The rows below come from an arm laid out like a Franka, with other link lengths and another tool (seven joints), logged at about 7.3 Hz.
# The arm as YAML. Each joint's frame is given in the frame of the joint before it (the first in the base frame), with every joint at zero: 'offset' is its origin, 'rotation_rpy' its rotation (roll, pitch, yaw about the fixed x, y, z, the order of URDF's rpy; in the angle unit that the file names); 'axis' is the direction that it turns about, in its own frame. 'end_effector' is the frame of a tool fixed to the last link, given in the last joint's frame.
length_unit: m
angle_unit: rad
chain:
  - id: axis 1
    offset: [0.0, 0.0, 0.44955]
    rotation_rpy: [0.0, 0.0, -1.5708]
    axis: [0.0, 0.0, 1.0]
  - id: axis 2
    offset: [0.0, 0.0, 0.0]
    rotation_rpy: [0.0, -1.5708, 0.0]
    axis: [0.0, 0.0, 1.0]
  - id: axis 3
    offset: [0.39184, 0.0, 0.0]
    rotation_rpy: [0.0, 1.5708, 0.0]
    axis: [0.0, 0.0, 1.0]
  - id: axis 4
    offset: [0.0, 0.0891, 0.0]
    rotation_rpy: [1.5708, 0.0, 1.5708]
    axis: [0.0, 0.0, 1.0]
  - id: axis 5
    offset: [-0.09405, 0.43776, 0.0]
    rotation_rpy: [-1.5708, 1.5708, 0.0]
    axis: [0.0, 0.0, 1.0]
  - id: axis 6
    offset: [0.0, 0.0, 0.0]
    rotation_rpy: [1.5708, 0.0, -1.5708]
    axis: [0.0, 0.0, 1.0]
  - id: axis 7
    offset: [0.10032, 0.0, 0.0]
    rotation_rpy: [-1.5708, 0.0, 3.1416]
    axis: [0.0, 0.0, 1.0]
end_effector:
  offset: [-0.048, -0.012, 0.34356]
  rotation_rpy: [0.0, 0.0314, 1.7]
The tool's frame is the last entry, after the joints.
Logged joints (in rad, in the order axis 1, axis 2, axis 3, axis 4, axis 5, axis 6, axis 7), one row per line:
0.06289 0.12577 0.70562 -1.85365 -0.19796 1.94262 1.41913
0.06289 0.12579 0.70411 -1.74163 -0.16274 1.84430 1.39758
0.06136 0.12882 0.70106 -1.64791 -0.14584 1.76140 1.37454
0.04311 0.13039 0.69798 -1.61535 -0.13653 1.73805 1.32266
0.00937 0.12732 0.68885 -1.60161 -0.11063 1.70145 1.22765
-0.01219 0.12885 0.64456 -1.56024 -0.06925 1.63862 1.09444
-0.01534 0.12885 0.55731 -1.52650 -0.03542 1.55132 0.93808
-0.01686 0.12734 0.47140 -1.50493 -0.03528 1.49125 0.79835
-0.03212 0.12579 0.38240 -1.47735 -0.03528 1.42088 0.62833
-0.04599 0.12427 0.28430 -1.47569 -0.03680 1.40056 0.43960
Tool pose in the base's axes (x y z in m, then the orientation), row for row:
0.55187 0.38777 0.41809 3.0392 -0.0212 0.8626
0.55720 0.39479 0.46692 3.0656 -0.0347 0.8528
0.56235 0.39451 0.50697 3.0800 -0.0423 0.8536
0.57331 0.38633 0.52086 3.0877 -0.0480 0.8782
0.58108 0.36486 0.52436 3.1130 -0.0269 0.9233
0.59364 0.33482 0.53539 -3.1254 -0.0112 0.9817
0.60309 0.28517 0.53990 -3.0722 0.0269 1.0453
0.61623 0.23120 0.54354 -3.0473 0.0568 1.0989
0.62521 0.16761 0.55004 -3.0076 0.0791 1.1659
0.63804 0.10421 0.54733 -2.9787 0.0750 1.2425
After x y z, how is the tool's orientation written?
As angles about the fixed x, y, z axes (roll, pitch, yaw), in radians.
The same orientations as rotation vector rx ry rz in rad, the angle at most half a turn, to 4 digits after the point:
2.7768 1.2760 0.0949
2.8098 1.2742 0.0972
2.8241 1.2820 0.0993
2.8172 1.3210 0.1033
2.8003 1.3925 0.0576
-2.7534 -1.4718 -0.0035
-2.6813 -1.5430 0.0897
-2.6349 -1.6087 0.1509
-2.5640 -1.6809 0.2145
-2.4803 -1.7639 0.2375

